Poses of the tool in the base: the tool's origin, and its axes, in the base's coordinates. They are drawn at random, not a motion.
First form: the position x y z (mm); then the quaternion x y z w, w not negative.
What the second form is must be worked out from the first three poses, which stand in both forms.
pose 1, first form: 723, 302, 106, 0.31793, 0.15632, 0.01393, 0.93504
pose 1, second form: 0.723, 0.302, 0.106, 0.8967, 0.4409, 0.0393, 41.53
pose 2, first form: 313, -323, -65, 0.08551, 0.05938, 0.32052, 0.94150
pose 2, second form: 0.313, -0.323, -0.065, 0.2537, 0.1762, 0.9511, 39.39
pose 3, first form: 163, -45, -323, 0.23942, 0.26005, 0.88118, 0.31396
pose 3, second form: 0.163, -0.045, -0.323, 0.2522, 0.2739, 0.9281, 143.40
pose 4, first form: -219, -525, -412, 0.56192, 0.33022, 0.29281, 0.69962
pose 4, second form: -0.219, -0.525, -0.412, 0.7864, 0.4622, 0.4098, 91.21
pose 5, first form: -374, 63, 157, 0.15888, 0.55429, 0.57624, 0.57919
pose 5, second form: -0.374, 0.063, 0.157, 0.1949, 0.6800, 0.7069, 109.21
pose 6, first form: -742, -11, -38, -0.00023, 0.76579, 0.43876, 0.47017
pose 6, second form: -0.742, -0.011, -0.038, -0.0003, 0.8677, 0.4971, 123.91
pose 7, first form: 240, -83, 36, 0.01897, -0.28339, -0.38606, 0.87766
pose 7, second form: 0.240, -0.083, 0.036, 0.0396, -0.5913, -0.8055, 57.28
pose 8, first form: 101, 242, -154, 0.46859, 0.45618, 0.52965, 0.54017
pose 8, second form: 0.101, 0.242, -0.154, 0.5568, 0.5421, 0.6294, 114.61
